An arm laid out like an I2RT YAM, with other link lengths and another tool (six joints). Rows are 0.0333 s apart.
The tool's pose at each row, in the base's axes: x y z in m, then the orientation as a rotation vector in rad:
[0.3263 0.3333 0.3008 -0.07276 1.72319 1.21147]
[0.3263 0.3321 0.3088 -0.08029 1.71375 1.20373]
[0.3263 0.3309 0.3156 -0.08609 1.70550 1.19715]
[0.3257 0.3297 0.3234 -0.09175 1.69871 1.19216]
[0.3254 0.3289 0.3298 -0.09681 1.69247 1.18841]
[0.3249 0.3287 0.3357 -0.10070 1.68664 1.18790]
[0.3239 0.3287 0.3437 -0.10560 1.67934 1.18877]
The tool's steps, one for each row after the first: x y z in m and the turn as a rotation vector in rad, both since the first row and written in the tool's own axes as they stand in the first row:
[-0.0064 0.0048 -0.0010 -0.00219 -0.00630 -0.01186]
[-0.0119 0.0089 -0.0020 -0.00390 -0.01208 -0.02168]
[-0.0179 0.0139 -0.0033 -0.00593 -0.01633 -0.03002]
[-0.0228 0.0180 -0.0042 -0.00825 -0.02007 -0.03710]
[-0.0269 0.0222 -0.0048 -0.01188 -0.02317 -0.04142]
[-0.0323 0.0282 -0.0055 -0.01735 -0.02666 -0.04592]

